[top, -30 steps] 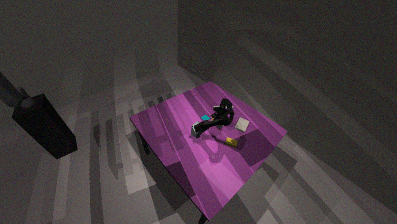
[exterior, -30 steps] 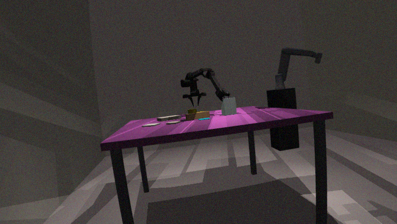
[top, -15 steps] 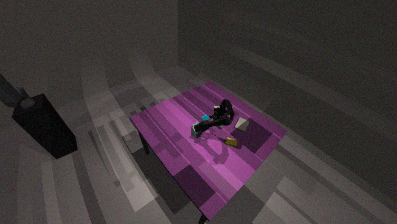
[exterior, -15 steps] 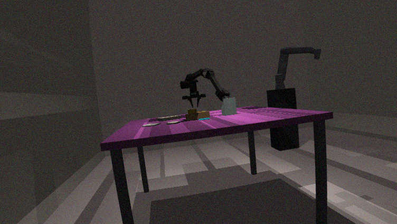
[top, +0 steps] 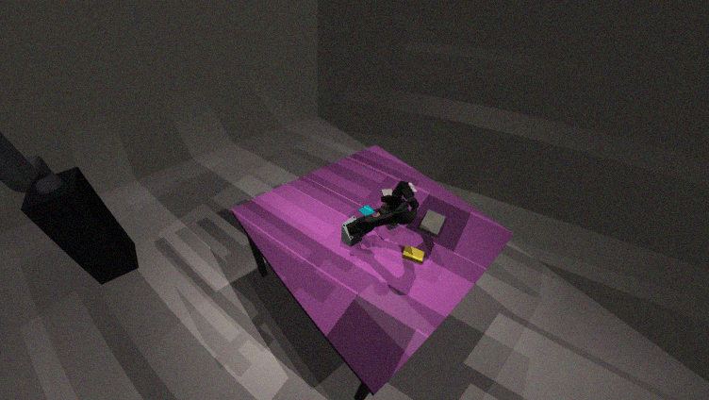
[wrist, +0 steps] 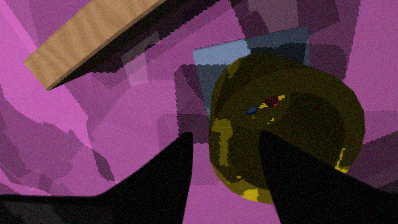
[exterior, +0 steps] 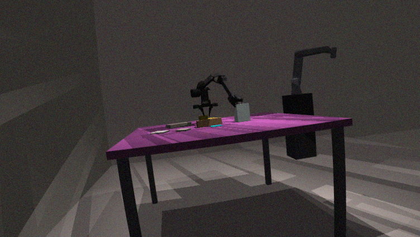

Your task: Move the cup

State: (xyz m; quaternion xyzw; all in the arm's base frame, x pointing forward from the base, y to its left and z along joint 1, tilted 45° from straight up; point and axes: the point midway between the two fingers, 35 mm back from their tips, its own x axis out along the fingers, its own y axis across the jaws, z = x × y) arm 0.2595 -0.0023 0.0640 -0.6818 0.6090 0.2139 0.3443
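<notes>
My gripper tip is now 20 mm short of the yellow cup and 20 mm above it. From my gripper tip the other things lie so: wooden block 10 mm behind, 80 mm to the left, 50 mm below; then blue pad 30 mm ahead, 70 mm below.
</notes>
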